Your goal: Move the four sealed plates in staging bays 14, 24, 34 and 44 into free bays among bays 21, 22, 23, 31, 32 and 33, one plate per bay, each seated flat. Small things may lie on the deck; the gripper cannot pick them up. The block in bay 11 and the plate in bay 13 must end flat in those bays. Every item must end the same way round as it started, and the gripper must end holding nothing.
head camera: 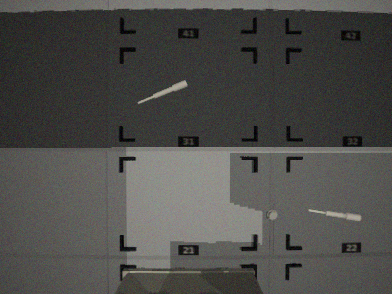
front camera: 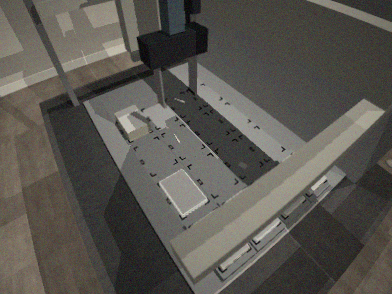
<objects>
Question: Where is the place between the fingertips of my gripper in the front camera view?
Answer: At 177,98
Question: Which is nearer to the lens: the plate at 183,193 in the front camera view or the block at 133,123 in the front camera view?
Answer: The plate.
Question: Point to a bay 23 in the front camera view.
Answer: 218,180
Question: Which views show the plate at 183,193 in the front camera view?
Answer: The front camera view only.
</objects>
